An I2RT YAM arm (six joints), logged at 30 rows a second.
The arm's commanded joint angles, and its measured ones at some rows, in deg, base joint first. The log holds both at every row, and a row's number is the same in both.
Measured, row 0:
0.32 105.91 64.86 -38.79 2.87 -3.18
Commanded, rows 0 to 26:
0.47 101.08 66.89 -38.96 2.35 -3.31
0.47 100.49 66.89 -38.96 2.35 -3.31
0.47 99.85 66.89 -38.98 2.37 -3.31
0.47 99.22 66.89 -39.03 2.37 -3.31
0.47 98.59 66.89 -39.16 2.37 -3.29
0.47 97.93 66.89 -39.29 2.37 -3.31
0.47 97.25 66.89 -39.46 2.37 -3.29
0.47 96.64 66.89 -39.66 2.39 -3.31
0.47 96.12 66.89 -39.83 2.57 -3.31
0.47 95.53 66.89 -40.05 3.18 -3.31
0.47 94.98 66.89 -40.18 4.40 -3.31
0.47 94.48 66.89 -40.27 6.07 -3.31
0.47 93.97 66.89 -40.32 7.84 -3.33
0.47 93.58 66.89 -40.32 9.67 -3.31
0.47 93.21 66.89 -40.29 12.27 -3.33
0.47 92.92 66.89 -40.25 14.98 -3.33
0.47 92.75 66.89 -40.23 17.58 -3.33
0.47 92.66 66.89 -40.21 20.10 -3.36
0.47 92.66 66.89 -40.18 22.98 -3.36
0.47 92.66 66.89 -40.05 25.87 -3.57
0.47 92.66 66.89 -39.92 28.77 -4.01
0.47 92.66 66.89 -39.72 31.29 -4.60
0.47 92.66 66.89 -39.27 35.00 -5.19
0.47 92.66 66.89 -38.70 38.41 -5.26
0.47 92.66 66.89 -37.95 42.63 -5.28
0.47 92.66 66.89 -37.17 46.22 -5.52
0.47 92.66 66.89 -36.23 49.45 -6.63
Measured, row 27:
0.32 94.11 64.86 -37.98 32.38 -4.51
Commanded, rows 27 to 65:
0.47 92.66 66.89 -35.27 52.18 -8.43
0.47 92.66 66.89 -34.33 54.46 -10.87
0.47 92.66 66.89 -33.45 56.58 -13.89
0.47 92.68 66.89 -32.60 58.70 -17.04
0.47 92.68 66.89 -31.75 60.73 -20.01
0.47 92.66 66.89 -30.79 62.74 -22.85
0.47 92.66 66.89 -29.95 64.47 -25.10
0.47 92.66 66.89 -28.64 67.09 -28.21
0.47 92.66 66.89 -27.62 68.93 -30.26
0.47 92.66 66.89 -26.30 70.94 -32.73
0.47 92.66 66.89 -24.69 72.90 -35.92
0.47 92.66 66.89 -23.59 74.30 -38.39
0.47 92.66 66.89 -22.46 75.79 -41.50
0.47 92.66 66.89 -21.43 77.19 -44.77
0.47 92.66 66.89 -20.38 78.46 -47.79
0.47 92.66 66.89 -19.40 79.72 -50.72
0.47 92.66 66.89 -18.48 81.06 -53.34
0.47 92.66 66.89 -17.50 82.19 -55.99
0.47 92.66 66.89 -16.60 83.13 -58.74
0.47 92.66 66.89 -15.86 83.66 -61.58
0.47 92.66 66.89 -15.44 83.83 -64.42
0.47 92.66 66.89 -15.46 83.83 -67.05
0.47 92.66 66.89 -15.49 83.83 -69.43
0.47 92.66 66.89 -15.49 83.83 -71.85
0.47 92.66 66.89 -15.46 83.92 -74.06
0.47 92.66 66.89 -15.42 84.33 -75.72
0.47 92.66 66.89 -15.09 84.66 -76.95
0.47 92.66 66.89 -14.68 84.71 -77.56
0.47 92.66 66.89 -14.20 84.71 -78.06
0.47 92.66 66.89 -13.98 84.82 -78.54
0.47 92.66 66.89 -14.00 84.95 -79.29
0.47 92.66 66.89 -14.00 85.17 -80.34
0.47 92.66 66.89 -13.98 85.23 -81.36
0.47 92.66 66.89 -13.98 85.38 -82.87
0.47 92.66 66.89 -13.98 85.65 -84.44
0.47 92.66 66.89 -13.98 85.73 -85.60
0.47 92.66 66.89 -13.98 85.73 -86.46
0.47 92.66 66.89 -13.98 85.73 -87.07
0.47 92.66 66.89 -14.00 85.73 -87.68
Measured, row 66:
0.32 94.11 64.86 -14.33 82.59 -82.76
